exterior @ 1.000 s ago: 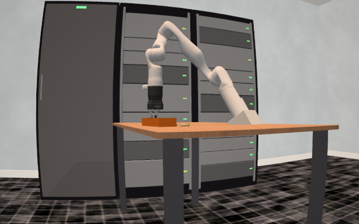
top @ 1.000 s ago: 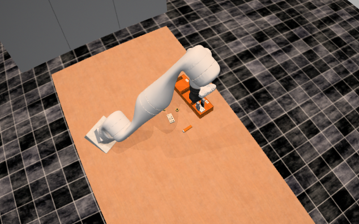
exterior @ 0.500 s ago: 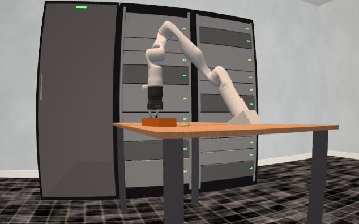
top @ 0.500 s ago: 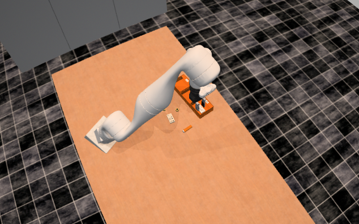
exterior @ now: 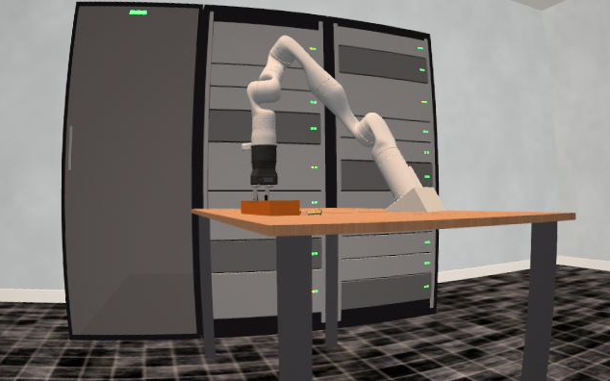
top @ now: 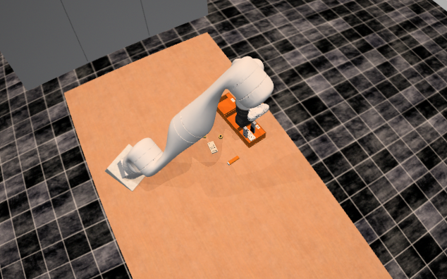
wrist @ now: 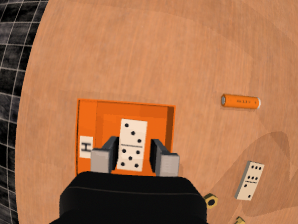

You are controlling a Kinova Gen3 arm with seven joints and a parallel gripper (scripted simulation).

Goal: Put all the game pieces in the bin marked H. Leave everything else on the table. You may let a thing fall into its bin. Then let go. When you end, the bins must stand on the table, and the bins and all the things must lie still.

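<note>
Right now my hand is 150 mm past the white spotted game piece, 30 mm to the right of it and 30 mm above it. The rest, counted from my hand: nut: 100 mm behind, 60 mm to the left, 30 mm below; then orange battery: 110 mm behind, 60 mm to the right, 30 mm below; then bin H: 80 mm to the left, 20 mm below.
</note>
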